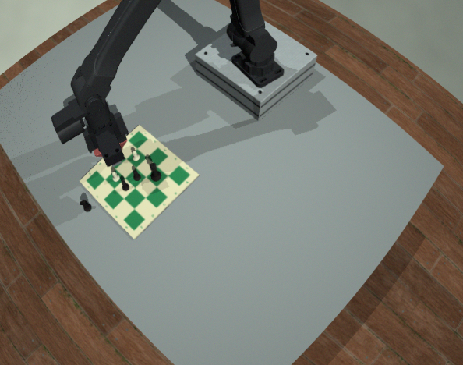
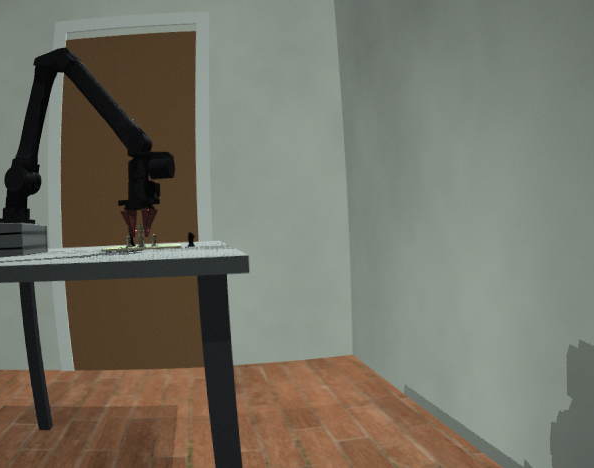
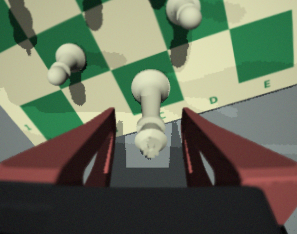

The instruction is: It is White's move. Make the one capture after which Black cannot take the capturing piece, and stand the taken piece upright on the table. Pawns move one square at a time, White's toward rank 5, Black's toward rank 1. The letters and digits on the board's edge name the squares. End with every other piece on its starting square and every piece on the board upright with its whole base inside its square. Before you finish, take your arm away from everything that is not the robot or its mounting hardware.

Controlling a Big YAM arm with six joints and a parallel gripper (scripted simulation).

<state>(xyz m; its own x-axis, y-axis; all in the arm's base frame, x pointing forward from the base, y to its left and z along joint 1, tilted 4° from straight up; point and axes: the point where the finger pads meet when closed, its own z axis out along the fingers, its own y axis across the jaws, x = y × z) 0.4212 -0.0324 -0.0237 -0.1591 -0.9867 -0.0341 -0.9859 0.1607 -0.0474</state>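
Now: hand right at the tall white piece. Also, from my hand: black piece (130 mm ahead, 70 mm to the left, 30 mm below); then green-and-cream chessboard (80 mm to the left, 40 mm below, 10 mm behind).
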